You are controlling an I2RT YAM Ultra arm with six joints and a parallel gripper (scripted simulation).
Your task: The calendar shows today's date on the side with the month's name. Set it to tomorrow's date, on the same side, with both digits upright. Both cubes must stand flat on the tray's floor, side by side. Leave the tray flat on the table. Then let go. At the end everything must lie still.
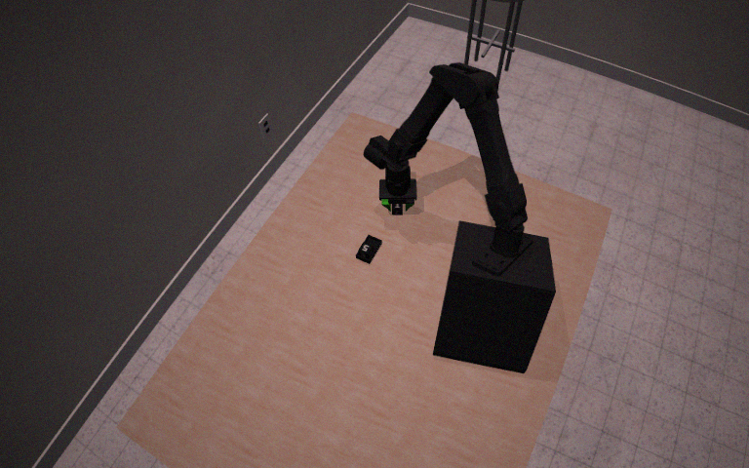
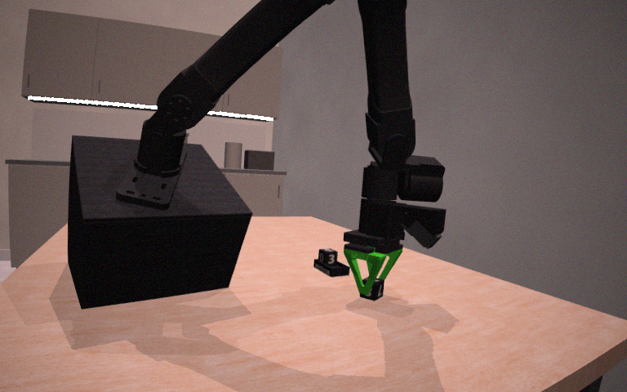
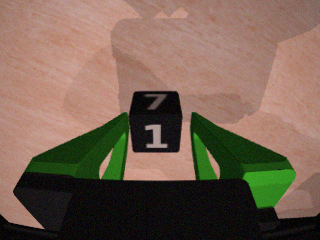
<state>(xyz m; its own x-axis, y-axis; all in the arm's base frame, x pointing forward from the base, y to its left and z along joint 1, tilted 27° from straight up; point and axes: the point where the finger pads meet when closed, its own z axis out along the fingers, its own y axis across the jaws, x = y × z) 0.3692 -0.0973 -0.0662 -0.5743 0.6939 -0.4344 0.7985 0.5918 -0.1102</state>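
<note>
The black cube is right at my hand. The rest, counted from my hand: black tray: 150 mm to the left, 10 mm below, 10 mm behind.
</note>
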